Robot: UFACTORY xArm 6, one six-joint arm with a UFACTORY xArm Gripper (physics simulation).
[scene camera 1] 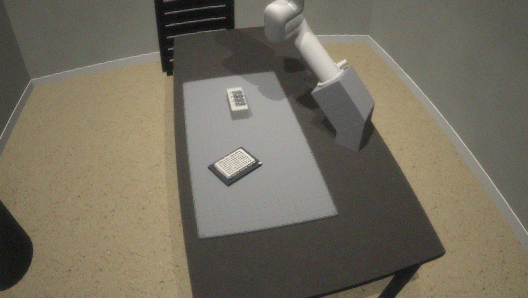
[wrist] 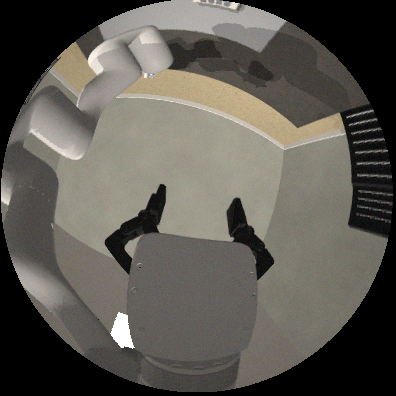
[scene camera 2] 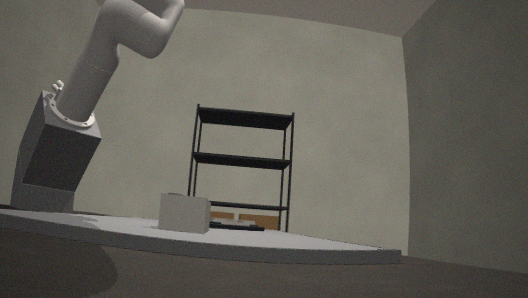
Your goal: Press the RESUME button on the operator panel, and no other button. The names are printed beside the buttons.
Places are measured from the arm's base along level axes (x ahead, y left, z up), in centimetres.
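Pixels of known places: gripper, fingertip midpoint: (wrist: 198,198); arm's base, origin of the base link: (scene camera 1: 331,78) (scene camera 2: 71,113).
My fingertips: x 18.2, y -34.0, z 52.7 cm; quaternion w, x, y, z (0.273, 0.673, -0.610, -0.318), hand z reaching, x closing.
Observation:
Ahead of a thing's pixels: the offset from my fingertips to its top centre. Level surfaces: height alone.
The operator panel @[dx +16.4, dy +15.5, dz -70.8 cm] (scene camera 1: 237,100) (scene camera 2: 183,214) (wrist: 218,5) is a small pale box with dark buttons on its top. It stands on the grey mat @[dz -76.3 cm] (scene camera 1: 260,200) (scene camera 2: 325,249) (wrist: 200,22). The names beside its buttons are too small to read, so I cannot tell which is RESUME. In the wrist view the panel is cut off at the top edge. My gripper (wrist: 198,198) is open with nothing between its fingers. It faces a wall, away from the panel and high up. It does not show in the two scene views.
A dark tray with a pale, many-holed plate @[dx +23.2, dy +50.8, dz -73.7 cm] (scene camera 1: 236,163) lies on the mat nearer the camera. The arm's grey pedestal (scene camera 1: 345,107) (scene camera 2: 60,160) stands beside the mat. A black rack (scene camera 1: 160,30) (wrist: 352,205) stands beyond the table @[dz -77.6 cm] (scene camera 1: 380,250). Another black shelf unit (scene camera 2: 245,160) stands behind the mat.

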